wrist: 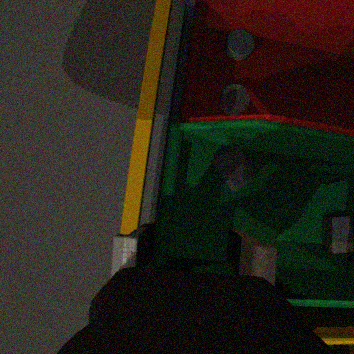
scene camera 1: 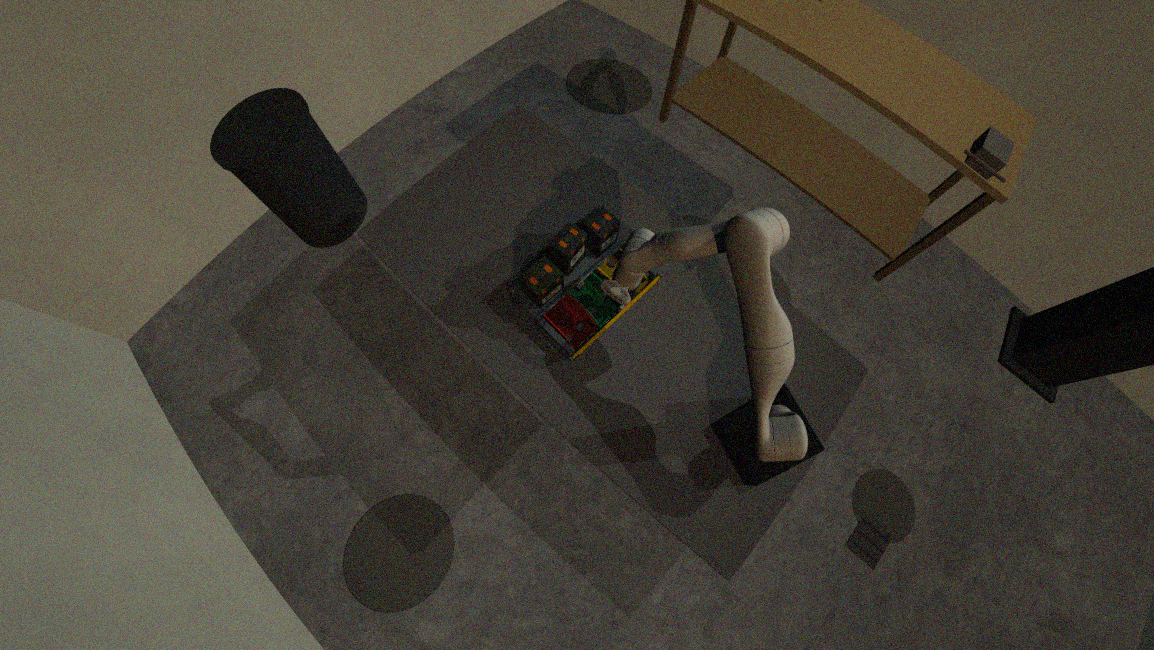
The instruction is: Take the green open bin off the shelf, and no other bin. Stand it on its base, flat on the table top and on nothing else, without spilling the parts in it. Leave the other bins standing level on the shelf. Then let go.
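Frame: origin at the arm's base, x ahead, y down, z left, level; metres.
Seen in the pictures: gripper, fingertip midpoint: (wrist: 190,241) (scene camera 1: 612,305).
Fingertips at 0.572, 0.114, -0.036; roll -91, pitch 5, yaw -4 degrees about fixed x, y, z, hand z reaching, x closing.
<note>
Pixels of each thing's middle, then the offset from my fingertips to it, as dx, dy, dz. "pt": a spot on its surface instead.
- green open bin, surface spot: (wrist: 300,210) pt +0.096, +0.031, +0.016
- red bin, surface spot: (wrist: 300,60) pt +0.104, +0.031, +0.149
- yellow bin, surface spot: (wrist: 335,341) pt +0.083, -0.041, -0.057
- yellow front edge, surface spot: (wrist: 142,150) pt -0.030, -0.025, +0.060
The green open bin (scene camera 1: 595,300) (wrist: 300,210) stands on the shelf, between the red bin (scene camera 1: 570,320) (wrist: 300,60) and the yellow bin (scene camera 1: 607,266) (wrist: 335,341). Grey parts lie in it. The shelf has a yellow front edge (scene camera 1: 629,303) (wrist: 142,150). My gripper (scene camera 1: 618,293) (wrist: 190,241) is open and empty, low at the green bin's front. In the wrist view, one finger is at the yellow edge and the other is over the inside of the green bin, with the bin's front side between them. Finger depth and contact cannot be told; the arm partly hides the yellow bin.
Several dark boxes with orange marks (scene camera 1: 542,277) (scene camera 1: 569,244) (scene camera 1: 600,228) stand in a row behind the open bins. The arm's black base plate (scene camera 1: 733,427) is at the lower right. A wooden bench (scene camera 1: 912,72), a black cylinder (scene camera 1: 290,169) and a black column (scene camera 1: 1090,339) stand farther off.
</note>
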